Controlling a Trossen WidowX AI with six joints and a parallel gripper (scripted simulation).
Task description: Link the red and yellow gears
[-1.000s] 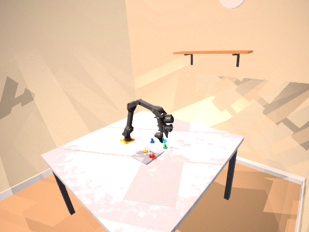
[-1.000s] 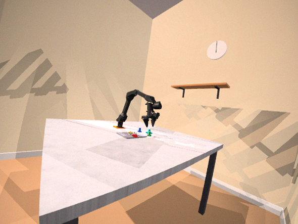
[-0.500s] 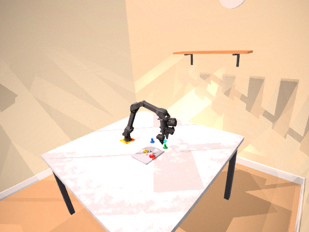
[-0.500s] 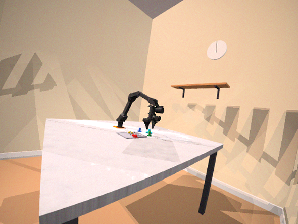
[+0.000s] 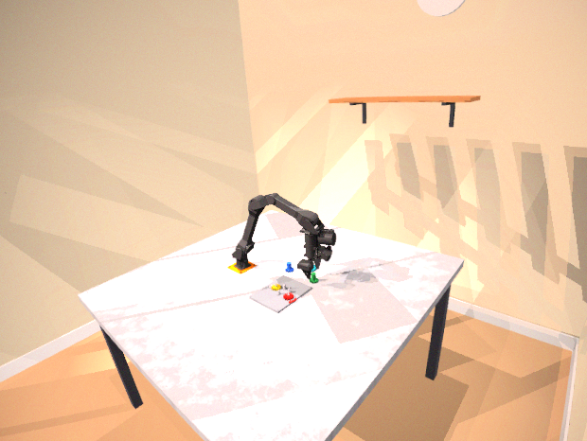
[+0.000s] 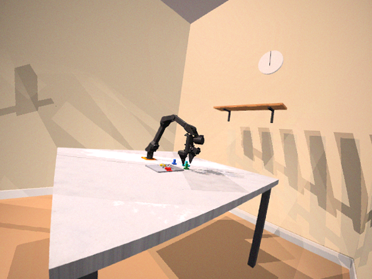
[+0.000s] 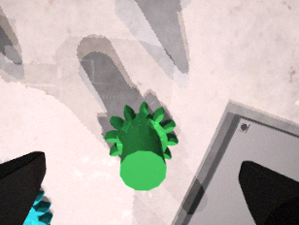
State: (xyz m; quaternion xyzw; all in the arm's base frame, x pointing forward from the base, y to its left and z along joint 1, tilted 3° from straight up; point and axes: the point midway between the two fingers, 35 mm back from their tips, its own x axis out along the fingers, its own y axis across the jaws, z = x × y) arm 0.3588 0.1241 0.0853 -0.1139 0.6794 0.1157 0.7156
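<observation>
Right now my gripper tip is 20 mm above the green gear. Round my gripper tip: small blue gear: 150 mm behind, 20 mm below; teal gear: 90 mm behind, 70 mm to the left, 20 mm below; red gear: 10 mm ahead, 160 mm to the right, 20 mm below.
</observation>
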